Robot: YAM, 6 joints.
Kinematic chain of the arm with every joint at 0, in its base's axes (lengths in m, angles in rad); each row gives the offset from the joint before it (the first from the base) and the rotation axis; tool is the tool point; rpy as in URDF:
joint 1: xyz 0 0 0.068 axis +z
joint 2: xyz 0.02 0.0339 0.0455 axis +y
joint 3: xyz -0.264 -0.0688 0 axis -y
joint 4: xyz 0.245 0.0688 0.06 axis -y
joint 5: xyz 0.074 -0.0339 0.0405 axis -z
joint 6: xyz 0.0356 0 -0.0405 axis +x
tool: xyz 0 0 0 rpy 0 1.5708 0
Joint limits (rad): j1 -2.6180..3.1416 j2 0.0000..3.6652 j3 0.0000..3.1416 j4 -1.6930..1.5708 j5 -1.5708..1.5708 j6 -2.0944..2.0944
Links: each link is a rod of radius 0.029 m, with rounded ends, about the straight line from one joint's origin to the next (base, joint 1, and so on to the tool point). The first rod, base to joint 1, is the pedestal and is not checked.
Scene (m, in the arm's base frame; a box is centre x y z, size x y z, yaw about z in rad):
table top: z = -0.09
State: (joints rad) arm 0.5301 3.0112 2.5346 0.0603 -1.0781 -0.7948
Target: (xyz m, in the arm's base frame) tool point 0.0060 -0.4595 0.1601
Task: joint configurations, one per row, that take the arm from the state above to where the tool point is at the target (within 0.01 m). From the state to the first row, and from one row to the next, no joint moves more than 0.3 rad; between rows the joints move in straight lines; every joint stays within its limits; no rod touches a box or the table.
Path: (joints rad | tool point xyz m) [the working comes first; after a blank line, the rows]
Joints at the target: -1.6285 2.2132 1.6178 -0.4592 -1.1488 -0.7948
Straight joint move there: clear.

1: 0.2603 2.9115 2.4200 -0.0046 -1.0869 -0.7948 | 0.5726 0.1851 0.0679
2: -0.0095 2.8117 2.3054 -0.0696 -1.0958 -0.7948 | 0.5891 0.0261 0.0835
3: -0.2794 2.7120 2.1908 -0.1345 -1.1046 -0.7948 | 0.5602 -0.1276 0.0986
4: -0.5492 2.6122 2.0762 -0.1994 -1.1135 -0.7948 | 0.4906 -0.2628 0.1131
5: -0.8190 2.5125 1.9616 -0.2644 -1.1223 -0.7948 | 0.3888 -0.3688 0.1266
6: -1.0888 2.4127 1.8470 -0.3293 -1.1311 -0.7948 | 0.2657 -0.4385 0.1391
7: -1.3587 2.3130 1.7324 -0.3942 -1.1400 -0.7948 | 0.1339 -0.4684 0.1503
8: -1.6285 2.2132 1.6178 -0.4592 -1.1488 -0.7948 | 0.0060 -0.4595 0.1601

